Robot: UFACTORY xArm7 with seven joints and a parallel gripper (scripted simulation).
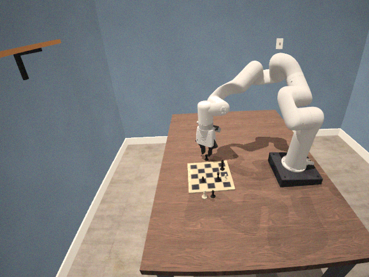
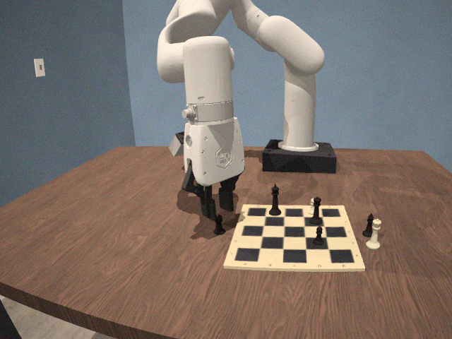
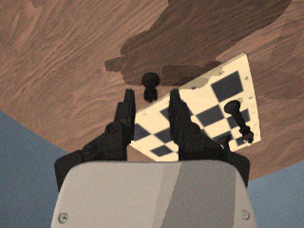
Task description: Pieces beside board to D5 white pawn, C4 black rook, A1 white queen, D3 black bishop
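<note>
Now: hand 3 cm past the chessboard, 14 cm to the right of it and 6 cm above it. Also, from my hand: white queen: 2 cm behind, 28 cm to the left, 3 cm below; black pawn: 18 cm to the left, 4 cm below; white pawn: 11 cm behind, 16 cm to the left, 4 cm below.
</note>
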